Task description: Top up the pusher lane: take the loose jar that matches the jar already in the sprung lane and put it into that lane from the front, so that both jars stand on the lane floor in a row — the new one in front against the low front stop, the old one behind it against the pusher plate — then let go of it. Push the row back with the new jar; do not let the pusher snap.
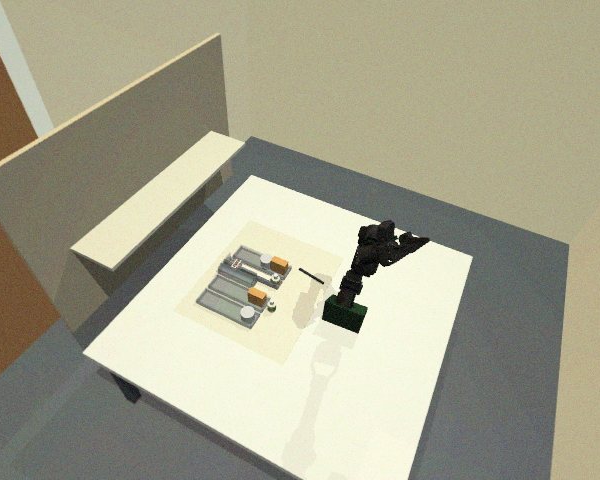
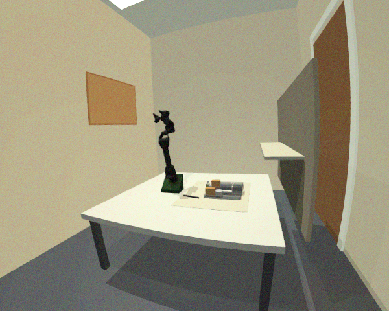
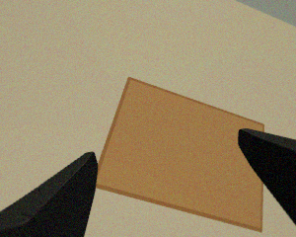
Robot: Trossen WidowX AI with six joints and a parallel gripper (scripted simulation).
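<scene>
Now: the pale mat 61 cm ahead of my gripper tip, 5 cm to the right of it and 73 cm below it. Round my gripper tip: thin black stick: 46 cm ahead, 21 cm to the right, 72 cm below; then shelf: 107 cm ahead, 2 cm to the left, 36 cm below; then tall panel: 118 cm ahead, 3 cm to the left, 33 cm below.
</scene>
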